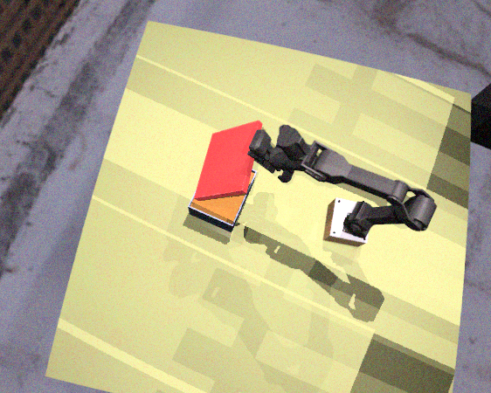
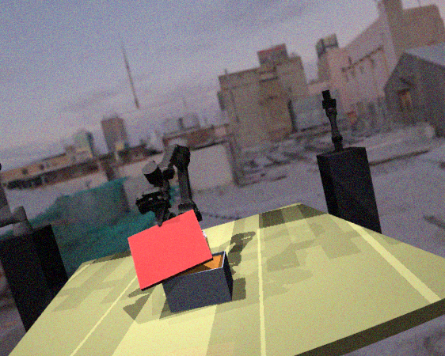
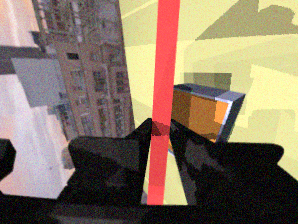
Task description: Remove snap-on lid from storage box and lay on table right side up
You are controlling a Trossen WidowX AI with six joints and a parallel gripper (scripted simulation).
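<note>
My gripper tip is now 6 cm short of the red lid, 2 cm to the right of it and 6 cm above it. Also, from my gripper tip: storage box (5 cm ahead, 8 cm to the left, 19 cm below).
</note>
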